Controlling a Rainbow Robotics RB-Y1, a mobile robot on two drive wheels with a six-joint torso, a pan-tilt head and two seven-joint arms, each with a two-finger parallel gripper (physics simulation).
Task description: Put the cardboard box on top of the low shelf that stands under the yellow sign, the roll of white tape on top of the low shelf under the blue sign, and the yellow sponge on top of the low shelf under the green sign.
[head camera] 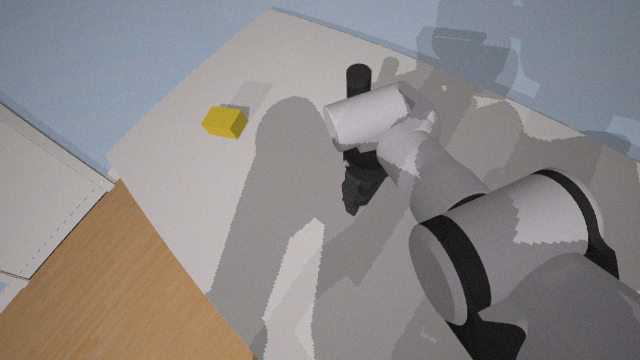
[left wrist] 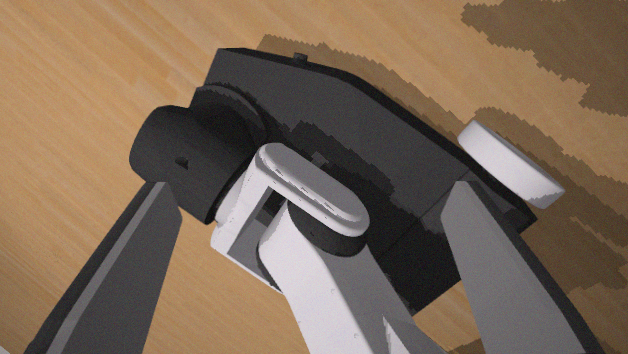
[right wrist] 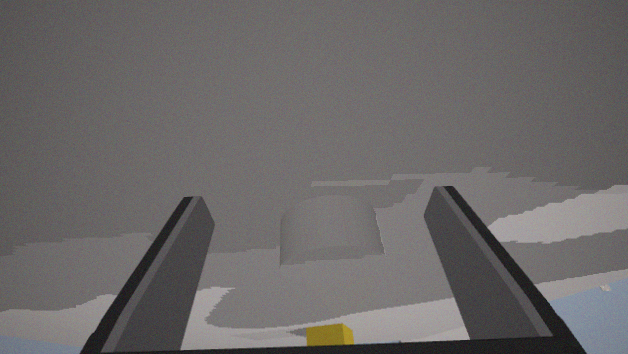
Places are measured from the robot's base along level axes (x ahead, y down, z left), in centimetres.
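Where they show: left gripper, fingertip midpoint: (left wrist: 313, 200); right gripper, fingertip midpoint: (head camera: 365, 191) (right wrist: 318, 205).
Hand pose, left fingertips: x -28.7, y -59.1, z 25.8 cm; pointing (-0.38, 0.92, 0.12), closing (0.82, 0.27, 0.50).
Note:
Each offset is from my left fingertips to the centre of the thing. Level surfaces: height alone.
The yellow sponge @(dz +45.5, dx +79.8, dy -15.3 cm) (head camera: 223, 122) (right wrist: 326, 335) lies on the white table top @(dy -13.0 cm) (head camera: 170, 200), left of my right arm in the head view and at the bottom edge of the right wrist view. A pale grey, shaded round piece @(dz +5.0, dx +79.5, dy -14.2 cm) (right wrist: 330, 230), which looks like the roll of white tape, stands between and beyond the fingertips of my right gripper (head camera: 353, 211) (right wrist: 318, 205). That gripper is open and empty, pointing down over the table. In the head view I cannot make out the roll near it. My left gripper (left wrist: 313, 200) is open and empty. The cardboard box, the low shelves and the signs do not show.
A white piece of furniture (head camera: 45, 195) stands at the left in the head view, beside the wooden floor @(dy +59.1 cm) (head camera: 110, 280) and a light blue wall (head camera: 100, 55). In the left wrist view, the robot's dark base (left wrist: 380, 145) and a white wheel (left wrist: 510, 165) lie beyond the fingers.

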